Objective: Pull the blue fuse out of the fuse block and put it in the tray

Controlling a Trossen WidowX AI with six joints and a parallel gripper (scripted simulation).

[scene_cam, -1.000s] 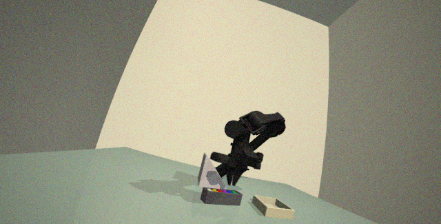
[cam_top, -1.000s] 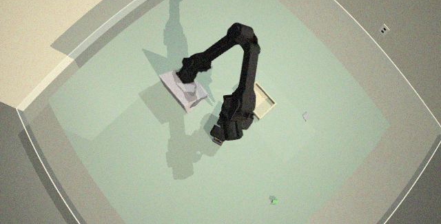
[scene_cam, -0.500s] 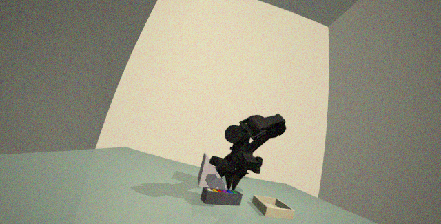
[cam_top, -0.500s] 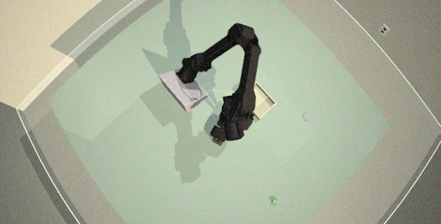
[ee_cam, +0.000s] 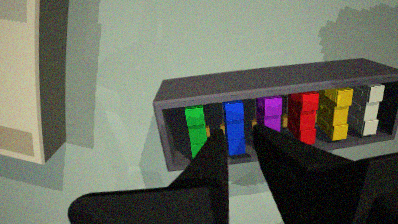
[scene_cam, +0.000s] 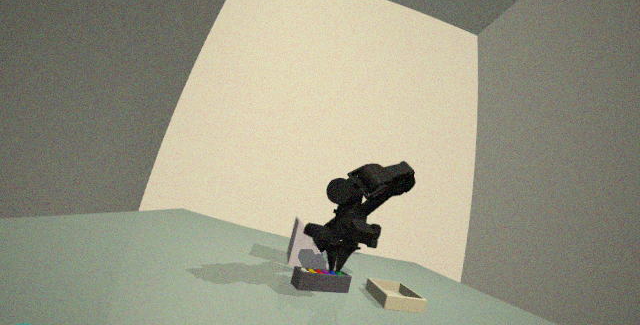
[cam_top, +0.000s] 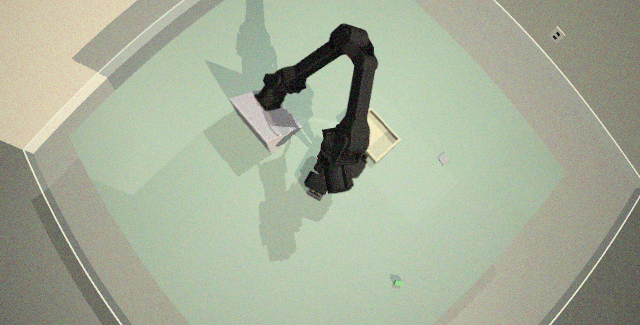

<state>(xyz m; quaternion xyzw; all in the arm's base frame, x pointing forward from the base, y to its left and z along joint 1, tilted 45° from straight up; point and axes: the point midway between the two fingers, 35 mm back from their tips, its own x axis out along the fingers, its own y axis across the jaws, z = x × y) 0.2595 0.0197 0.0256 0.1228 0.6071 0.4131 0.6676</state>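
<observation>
My gripper tip is now 2 cm to the left of the purple fuse, 2 cm above it and 1 cm short of it. The rest, counted from my gripper tip: green fuse (2 cm to the left, 2 cm below, 1 cm behind); blue fuse (2 cm below); red fuse (4 cm to the right, 2 cm below, 2 cm ahead).
</observation>
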